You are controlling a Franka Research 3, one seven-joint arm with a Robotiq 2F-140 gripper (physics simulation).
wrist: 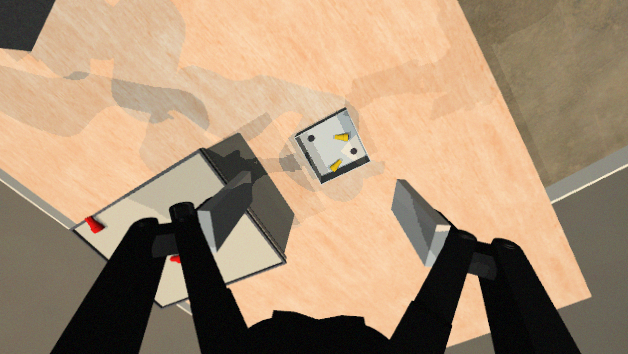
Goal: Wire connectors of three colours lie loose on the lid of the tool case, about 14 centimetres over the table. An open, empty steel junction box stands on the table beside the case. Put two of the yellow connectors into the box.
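The steel junction box (327, 150) stands on the table beside the tool case, in the middle of the view. Two yellow connectors lie inside it: one yellow connector (342, 137) near its right wall and another yellow connector (336, 165) near its lower wall. The tool case (175, 185) is at the lower left. On its lid lie a red connector (94, 225) near the left edge and a second red connector (175, 259), partly hidden behind the gripper's left finger linkage. My gripper (321, 190) is wide open and empty, high above the table, with the box beyond its fingertips.
The wooden table (420, 130) lies under the case and the box, with its right edge running down the right side. A dark object (22, 22) shows at the top left corner. The gripper's arms hide part of the case lid.
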